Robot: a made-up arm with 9 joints.
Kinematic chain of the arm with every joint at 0, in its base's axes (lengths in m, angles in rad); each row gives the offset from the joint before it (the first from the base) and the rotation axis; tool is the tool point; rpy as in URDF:
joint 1: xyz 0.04 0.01 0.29 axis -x
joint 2: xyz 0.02 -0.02 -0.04 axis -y
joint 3: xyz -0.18 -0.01 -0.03 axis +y
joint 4: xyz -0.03 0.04 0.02 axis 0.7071 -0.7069 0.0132
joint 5: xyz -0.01 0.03 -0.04 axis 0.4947 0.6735 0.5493
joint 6: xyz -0.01 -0.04 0 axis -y
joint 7: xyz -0.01 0.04 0 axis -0.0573 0.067 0.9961
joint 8: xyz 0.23 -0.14 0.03 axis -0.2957 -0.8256 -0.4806
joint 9: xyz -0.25 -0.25 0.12 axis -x
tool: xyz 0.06 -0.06 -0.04 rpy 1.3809 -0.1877 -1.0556
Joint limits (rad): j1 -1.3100..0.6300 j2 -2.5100..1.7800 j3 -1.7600..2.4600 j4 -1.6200..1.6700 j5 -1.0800..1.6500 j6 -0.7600..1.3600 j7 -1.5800..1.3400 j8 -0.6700..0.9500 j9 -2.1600..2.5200
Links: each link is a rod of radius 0.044 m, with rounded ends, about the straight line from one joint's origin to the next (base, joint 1, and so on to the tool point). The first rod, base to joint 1, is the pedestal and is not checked.
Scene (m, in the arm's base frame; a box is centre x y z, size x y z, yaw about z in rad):
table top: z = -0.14
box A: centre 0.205 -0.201 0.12 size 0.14 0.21 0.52 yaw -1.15
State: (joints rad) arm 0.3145 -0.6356 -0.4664 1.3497 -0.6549 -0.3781 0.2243 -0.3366 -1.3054
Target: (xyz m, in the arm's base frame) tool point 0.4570 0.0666 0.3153
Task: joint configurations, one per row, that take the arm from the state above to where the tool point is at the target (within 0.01 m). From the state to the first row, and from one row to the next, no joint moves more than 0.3 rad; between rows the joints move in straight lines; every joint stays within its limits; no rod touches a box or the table.
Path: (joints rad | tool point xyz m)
1: 0.4197 -0.7045 -0.5398 1.4074 -0.5523 -0.3776 0.4269 -0.4051 -1.1549 | -0.0205 -0.3194 0.3650
2: 0.5248 -0.7734 -0.6132 1.4652 -0.4496 -0.3771 0.6294 -0.4736 -1.0043 | 0.0945 -0.2617 0.4799
3: 0.6300 -0.8423 -0.6866 1.5229 -0.3470 -0.3766 0.8320 -0.5421 -0.8538 | 0.1870 -0.1448 0.5849
4: 0.5133 -1.1207 -0.6822 1.5310 -0.1230 -0.5619 0.9018 -0.6060 -0.8821 | 0.3629 -0.0579 0.4749
5: 0.3966 -1.3991 -0.6778 1.5391 0.1010 -0.7473 0.9716 -0.6700 -0.9104 | 0.4570 0.0666 0.3152

